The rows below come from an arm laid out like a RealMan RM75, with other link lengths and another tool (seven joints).
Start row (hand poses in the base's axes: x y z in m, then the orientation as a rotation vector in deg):
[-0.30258 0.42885 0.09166 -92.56 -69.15 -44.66]
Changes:
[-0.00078 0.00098 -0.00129 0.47 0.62 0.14]
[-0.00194 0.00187 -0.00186 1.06 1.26 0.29]
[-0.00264 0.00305 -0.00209 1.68 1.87 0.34]
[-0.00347 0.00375 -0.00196 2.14 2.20 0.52]
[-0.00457 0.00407 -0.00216 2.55 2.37 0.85]
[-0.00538 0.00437 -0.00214 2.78 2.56 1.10]
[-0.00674 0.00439 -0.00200 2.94 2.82 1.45]
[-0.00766 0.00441 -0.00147 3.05 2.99 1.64]
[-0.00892 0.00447 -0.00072 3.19 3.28 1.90]
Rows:
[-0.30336 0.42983 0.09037 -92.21 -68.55 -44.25]
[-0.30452 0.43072 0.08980 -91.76 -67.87 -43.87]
[-0.30522 0.43190 0.08957 -91.34 -67.12 -43.60]
[-0.30605 0.43260 0.08970 -90.91 -66.76 -43.41]
[-0.30715 0.43292 0.08950 -90.38 -66.65 -43.26]
[-0.30796 0.43322 0.08952 -90.05 -66.56 -43.04]
[-0.30932 0.43324 0.08966 -89.72 -66.54 -42.67]
[-0.31024 0.43326 0.09019 -89.53 -66.49 -42.46]
[-0.31150 0.43332 0.09094 -89.29 -66.39 -42.10]

